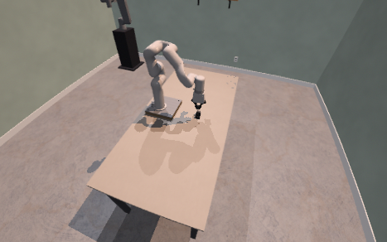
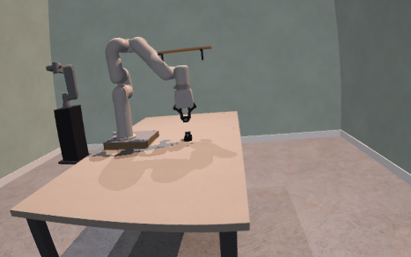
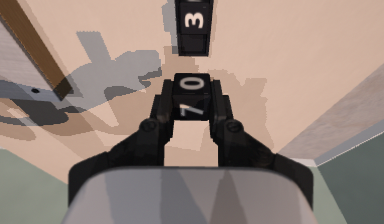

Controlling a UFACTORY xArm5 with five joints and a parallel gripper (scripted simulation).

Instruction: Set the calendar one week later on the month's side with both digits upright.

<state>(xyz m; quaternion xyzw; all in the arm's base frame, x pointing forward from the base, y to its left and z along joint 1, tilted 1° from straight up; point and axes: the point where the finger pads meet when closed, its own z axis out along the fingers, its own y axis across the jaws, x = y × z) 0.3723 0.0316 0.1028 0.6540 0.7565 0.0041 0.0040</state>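
Right now the black calendar tray is 2 cm to the left of my hand and 13 cm below it. From my hand the other things lie so: black cube: 1 cm below.
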